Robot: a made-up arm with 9 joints. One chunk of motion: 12 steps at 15 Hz.
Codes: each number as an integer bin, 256 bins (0 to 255) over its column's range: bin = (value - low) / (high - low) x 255, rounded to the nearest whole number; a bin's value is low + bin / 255 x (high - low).
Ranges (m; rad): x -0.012..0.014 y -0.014..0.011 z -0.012..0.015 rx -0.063..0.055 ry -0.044..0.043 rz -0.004..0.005
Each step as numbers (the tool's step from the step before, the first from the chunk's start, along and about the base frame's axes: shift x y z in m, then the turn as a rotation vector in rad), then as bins.
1 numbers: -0.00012 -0.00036 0.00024 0.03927 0.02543 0.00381
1 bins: 117 139 116 221 204 221
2 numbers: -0.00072 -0.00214 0.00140 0.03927 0.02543 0.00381
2 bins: 111 121 127 221 204 221
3 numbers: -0.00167 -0.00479 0.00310 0.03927 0.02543 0.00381
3 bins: 101 94 143 221 204 221
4 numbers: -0.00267 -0.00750 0.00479 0.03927 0.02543 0.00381
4 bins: 92 66 159 221 204 221
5 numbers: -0.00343 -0.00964 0.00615 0.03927 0.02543 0.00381
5 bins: 84 44 171 221 204 221
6 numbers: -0.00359 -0.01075 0.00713 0.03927 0.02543 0.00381
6 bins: 82 33 181 221 204 221
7 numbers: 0.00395 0.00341 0.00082 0.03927 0.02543 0.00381
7 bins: 156 178 121 221 204 221
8 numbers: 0.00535 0.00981 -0.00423 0.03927 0.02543 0.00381
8 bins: 170 243 73 221 204 221
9 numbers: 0.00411 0.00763 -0.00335 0.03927 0.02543 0.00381
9 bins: 158 221 82 221 204 221
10 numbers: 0.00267 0.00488 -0.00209 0.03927 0.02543 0.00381
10 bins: 144 193 94 221 204 221
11 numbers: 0.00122 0.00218 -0.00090 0.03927 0.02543 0.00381
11 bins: 130 165 105 221 204 221
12 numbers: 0.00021 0.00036 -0.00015 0.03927 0.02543 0.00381
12 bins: 120 146 112 221 204 221
